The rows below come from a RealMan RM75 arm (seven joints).
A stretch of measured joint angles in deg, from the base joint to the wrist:
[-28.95, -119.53, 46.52, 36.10, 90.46, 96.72, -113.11]
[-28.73, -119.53, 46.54, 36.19, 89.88, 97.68, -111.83]
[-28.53, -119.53, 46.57, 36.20, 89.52, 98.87, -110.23]
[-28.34, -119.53, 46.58, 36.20, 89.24, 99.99, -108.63]
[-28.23, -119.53, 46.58, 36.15, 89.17, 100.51, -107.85]
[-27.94, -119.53, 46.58, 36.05, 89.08, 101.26, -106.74]
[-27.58, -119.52, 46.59, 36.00, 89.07, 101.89, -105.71]
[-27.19, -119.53, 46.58, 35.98, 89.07, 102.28, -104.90]
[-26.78, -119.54, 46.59, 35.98, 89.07, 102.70, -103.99]
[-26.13, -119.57, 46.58, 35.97, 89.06, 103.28, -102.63]
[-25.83, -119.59, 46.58, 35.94, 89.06, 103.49, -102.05]
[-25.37, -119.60, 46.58, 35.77, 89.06, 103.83, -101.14]
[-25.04, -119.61, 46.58, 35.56, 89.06, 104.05, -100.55]
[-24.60, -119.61, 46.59, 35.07, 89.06, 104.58, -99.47]
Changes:
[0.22, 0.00, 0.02, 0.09, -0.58, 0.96, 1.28]
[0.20, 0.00, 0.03, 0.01, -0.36, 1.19, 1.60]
[0.19, 0.00, 0.01, 0.00, -0.28, 1.12, 1.60]
[0.11, 0.00, 0.00, -0.05, -0.07, 0.52, 0.78]
[0.29, 0.00, 0.00, -0.10, -0.09, 0.75, 1.11]
[0.36, 0.01, 0.01, -0.05, -0.01, 0.63, 1.03]
[0.39, -0.01, -0.01, -0.02, 0.00, 0.39, 0.81]
[0.41, -0.01, 0.01, 0.00, 0.00, 0.42, 0.91]
[0.65, -0.03, -0.01, -0.01, -0.01, 0.58, 1.36]
[0.30, -0.02, 0.00, -0.03, 0.00, 0.21, 0.58]
[0.46, -0.01, 0.00, -0.17, 0.00, 0.34, 0.91]
[0.33, -0.01, 0.00, -0.21, 0.00, 0.22, 0.59]
[0.44, 0.00, 0.01, -0.49, 0.00, 0.53, 1.08]

